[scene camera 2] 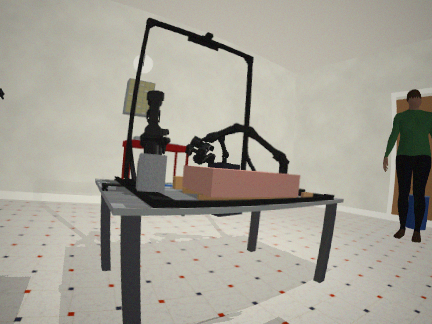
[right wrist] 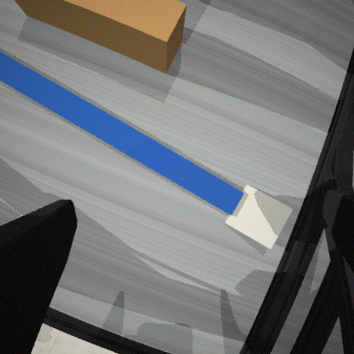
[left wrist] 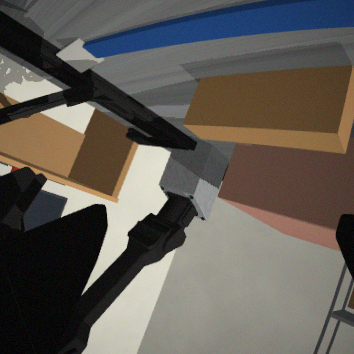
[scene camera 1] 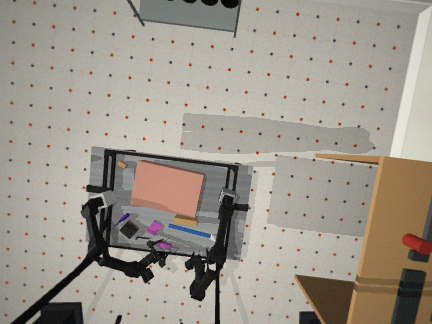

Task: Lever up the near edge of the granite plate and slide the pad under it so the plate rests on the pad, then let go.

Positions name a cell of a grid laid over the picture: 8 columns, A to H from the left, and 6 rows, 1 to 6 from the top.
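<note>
A granite plate (scene camera 1: C4) (scene camera 2: D4) (left wrist: G4) is here for me to see, though in the right wrist view the plate is out of frame. My left gripper (left wrist: F4) is open and holds nothing. As for my right gripper (right wrist: E4) (left wrist: A3), it too is open, with nothing in its grip.
</note>
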